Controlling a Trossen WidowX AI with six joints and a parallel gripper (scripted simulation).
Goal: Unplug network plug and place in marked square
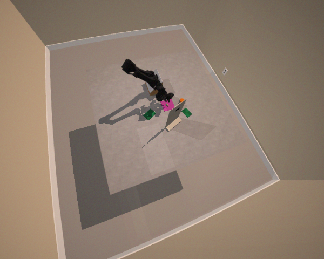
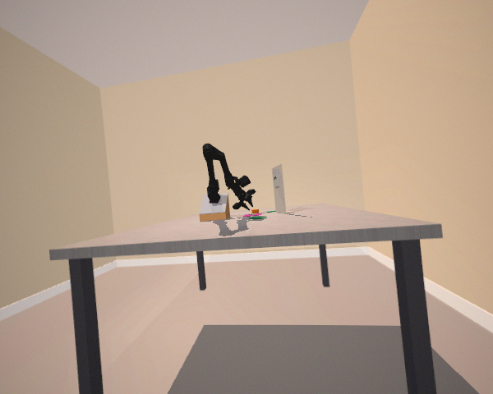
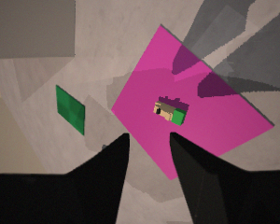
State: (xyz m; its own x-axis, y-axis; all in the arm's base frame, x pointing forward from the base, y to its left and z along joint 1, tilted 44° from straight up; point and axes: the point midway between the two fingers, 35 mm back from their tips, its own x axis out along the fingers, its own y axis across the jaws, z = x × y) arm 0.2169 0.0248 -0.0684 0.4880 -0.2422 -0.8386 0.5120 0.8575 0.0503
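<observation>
The network plug lies 40 mm below my gripper tip and 10 mm ahead of it. From my gripper tip the other things lie so: upright panel 200 mm ahead, 100 mm above; then pink square 40 mm below, 10 mm ahead; then orange block 160 mm to the left, 30 mm below, 10 mm behind.
</observation>
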